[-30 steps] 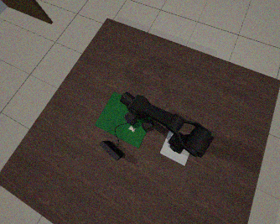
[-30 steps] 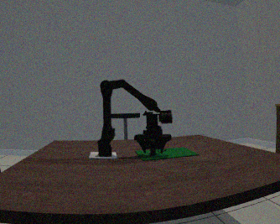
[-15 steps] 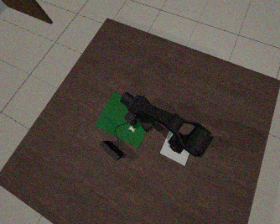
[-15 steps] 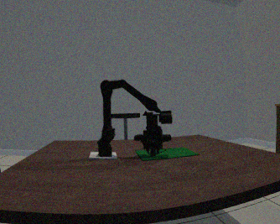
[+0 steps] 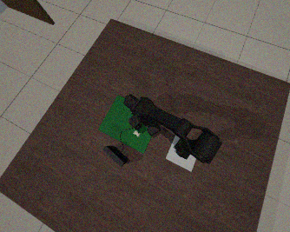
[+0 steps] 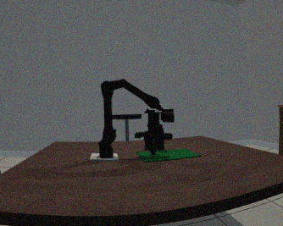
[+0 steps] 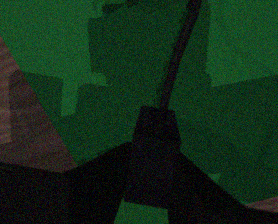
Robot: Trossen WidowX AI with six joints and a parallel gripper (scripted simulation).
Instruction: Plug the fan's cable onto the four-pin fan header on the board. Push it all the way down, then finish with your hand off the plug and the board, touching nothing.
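Right now the white four-pin fan header is 80 mm to the left of my gripper tip, 40 mm ahead of it and 30 mm below it. From my gripper tip the other things lie so: green board (100 mm ahead, 50 mm below, 30 mm to the left); then dark fan (210 mm to the left, 100 mm ahead, 30 mm above); then dark plug (10 mm above).
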